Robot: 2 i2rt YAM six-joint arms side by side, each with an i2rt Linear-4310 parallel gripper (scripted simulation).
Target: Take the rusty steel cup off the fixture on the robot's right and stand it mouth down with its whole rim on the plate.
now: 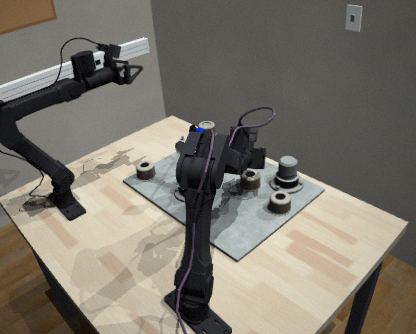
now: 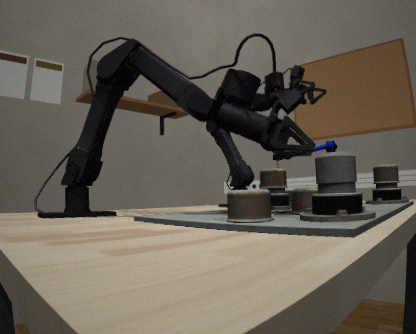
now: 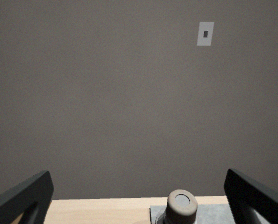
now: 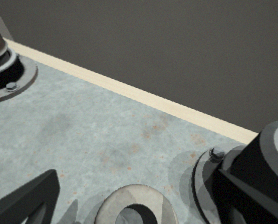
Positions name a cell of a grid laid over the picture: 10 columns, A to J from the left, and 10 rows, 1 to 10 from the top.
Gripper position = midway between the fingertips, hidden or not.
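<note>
You'd see a grey plate (image 4: D7) here. Then there's my left gripper (image 1: D2), and image 3 has that left gripper (image 3: E8) too, while my right gripper (image 2: H5) is visible as well, and so is the same right gripper (image 4: E8) in another view.
</note>
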